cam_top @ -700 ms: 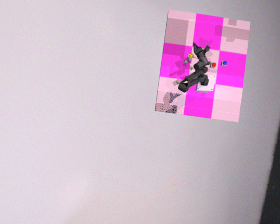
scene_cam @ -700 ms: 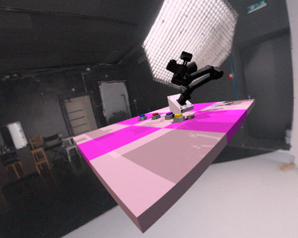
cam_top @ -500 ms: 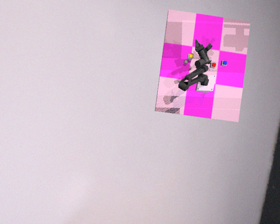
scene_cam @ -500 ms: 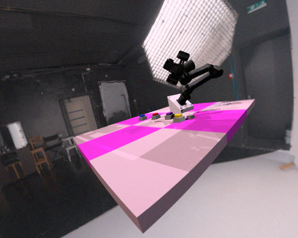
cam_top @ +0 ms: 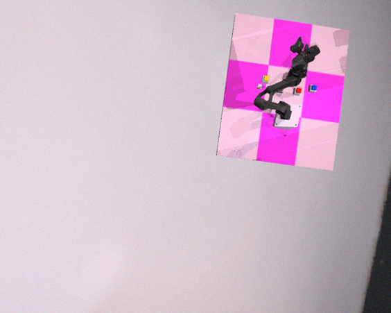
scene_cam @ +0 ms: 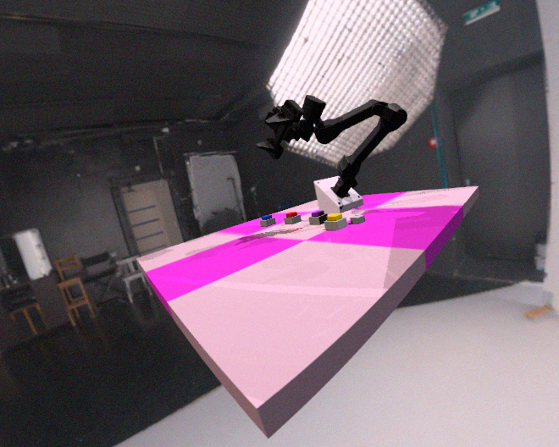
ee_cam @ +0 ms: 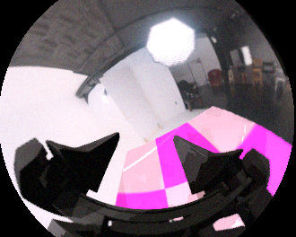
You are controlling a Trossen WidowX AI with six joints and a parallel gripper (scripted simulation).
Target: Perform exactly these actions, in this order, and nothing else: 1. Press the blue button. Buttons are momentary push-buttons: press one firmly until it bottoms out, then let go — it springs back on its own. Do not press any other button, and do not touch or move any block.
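Right now my gripper tip is 29 cm to the left of the blue button, 27 cm above it and 10 cm past it. Also, from my gripper tip: yellow button (27 cm below, 14 cm behind, 8 cm to the left); purple button (27 cm below, 18 cm behind, 5 cm to the right); red button (27 cm below, 18 cm to the right, 16 cm behind).
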